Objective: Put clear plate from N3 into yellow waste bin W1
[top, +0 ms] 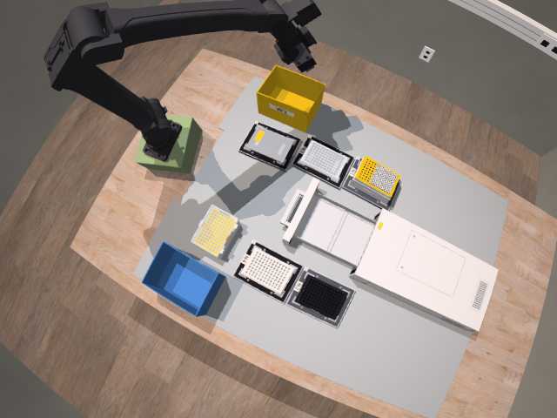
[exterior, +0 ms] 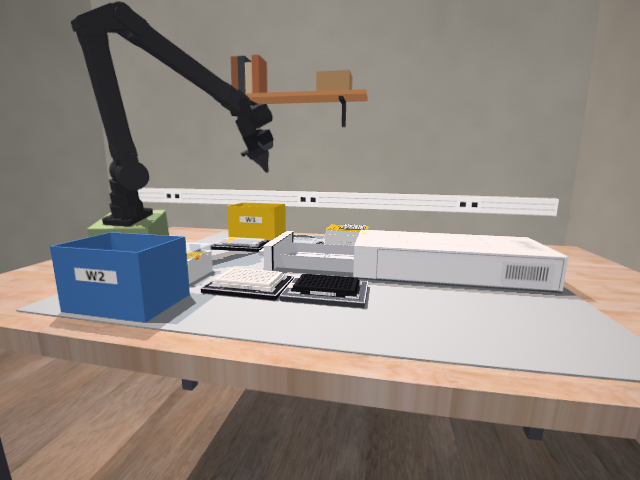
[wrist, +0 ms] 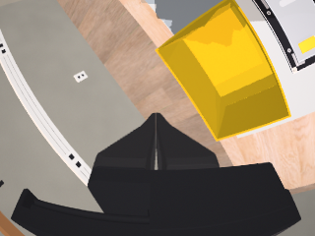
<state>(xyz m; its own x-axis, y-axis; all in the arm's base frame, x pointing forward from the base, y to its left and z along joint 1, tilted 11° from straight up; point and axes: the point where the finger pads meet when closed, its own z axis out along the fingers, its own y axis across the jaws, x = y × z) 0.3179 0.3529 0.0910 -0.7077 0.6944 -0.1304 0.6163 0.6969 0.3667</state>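
Now: hand 140 mm short of the clear plate, 180 mm to the left of it and 230 mm above it. Round my hand: yellow bin W1: 30 mm behind, 30 mm to the right, 210 mm below; black work nest N3: 140 mm ahead, 180 mm to the right, 240 mm below; label n1: 240 mm ahead, 180 mm to the right, 230 mm below.
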